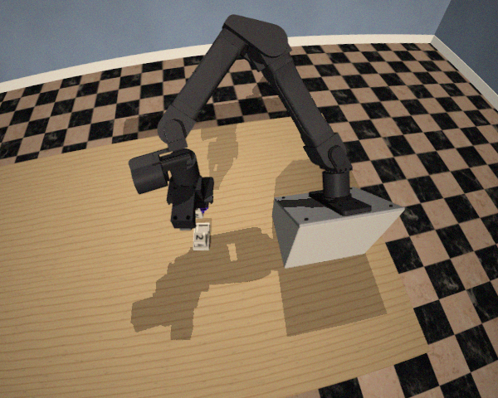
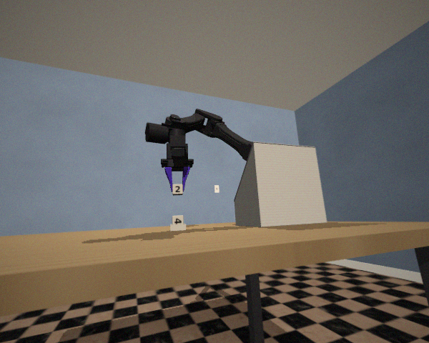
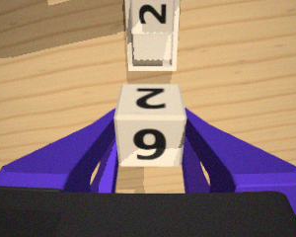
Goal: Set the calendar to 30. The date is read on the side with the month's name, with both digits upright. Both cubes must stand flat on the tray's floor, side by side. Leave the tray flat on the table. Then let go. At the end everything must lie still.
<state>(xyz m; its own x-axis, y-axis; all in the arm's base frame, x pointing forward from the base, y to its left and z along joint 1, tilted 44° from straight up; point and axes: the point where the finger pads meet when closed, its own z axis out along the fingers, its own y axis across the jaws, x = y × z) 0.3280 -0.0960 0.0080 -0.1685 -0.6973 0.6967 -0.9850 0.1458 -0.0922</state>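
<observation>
The white tray is 12 cm below my hand and 2 cm to the left of it.
</observation>
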